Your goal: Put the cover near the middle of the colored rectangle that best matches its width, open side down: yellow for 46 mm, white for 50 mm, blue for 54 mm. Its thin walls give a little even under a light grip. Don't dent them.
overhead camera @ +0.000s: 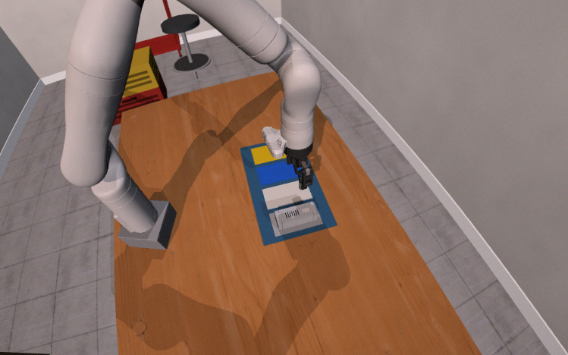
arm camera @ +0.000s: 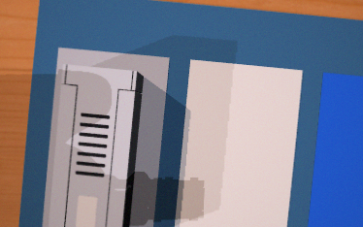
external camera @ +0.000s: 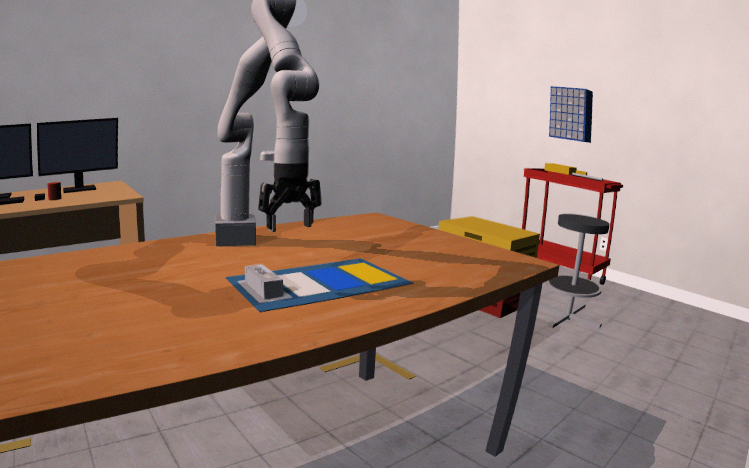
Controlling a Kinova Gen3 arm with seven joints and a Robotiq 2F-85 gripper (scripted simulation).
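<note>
Now: the cover 130 mm below my hand, 60 mm to the right of it and 30 mm behind it. Round my hand: grey rectangle 140 mm below, 60 mm to the right, 30 mm behind.
</note>
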